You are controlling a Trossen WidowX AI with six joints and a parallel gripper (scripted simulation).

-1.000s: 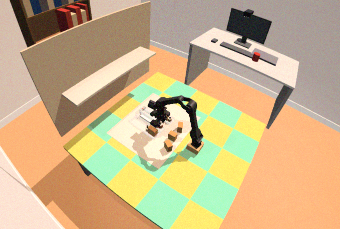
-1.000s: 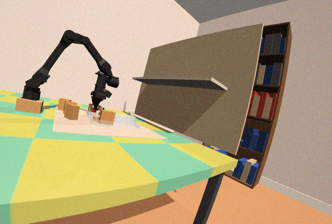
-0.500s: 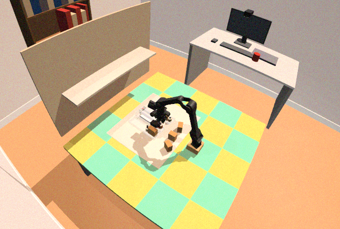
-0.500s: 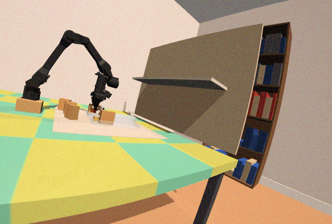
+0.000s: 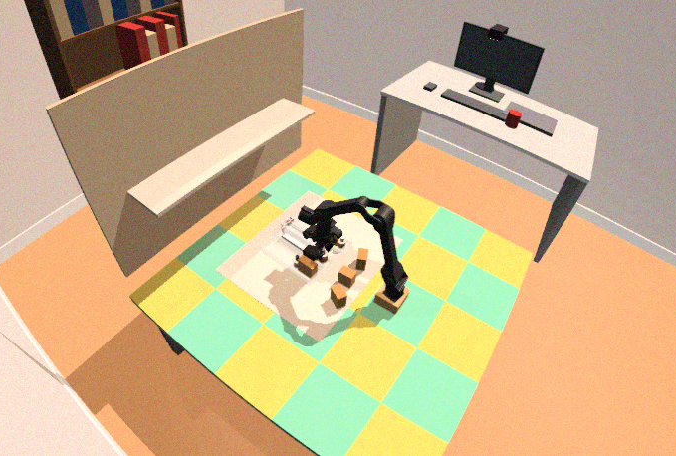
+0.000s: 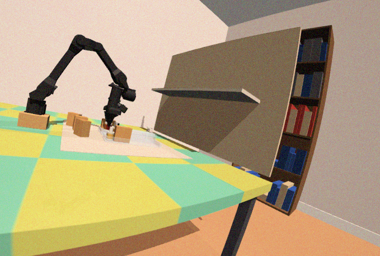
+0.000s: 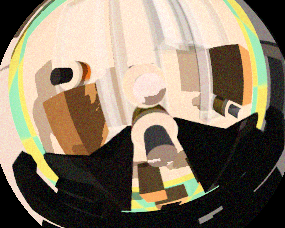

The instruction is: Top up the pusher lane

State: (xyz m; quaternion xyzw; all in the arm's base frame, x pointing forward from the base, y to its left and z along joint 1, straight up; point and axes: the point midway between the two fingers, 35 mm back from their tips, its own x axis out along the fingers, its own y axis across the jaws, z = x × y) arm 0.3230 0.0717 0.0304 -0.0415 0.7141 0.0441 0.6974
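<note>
Right now the cream mat is 6 cm ahead of my gripper tip and 5 cm below it. Round my gripper tip: clear lane rack: 14 cm ahead, 3 cm below, 1 cm to the right; shelf: 50 cm ahead, 32 cm above, 8 cm to the left.
</note>
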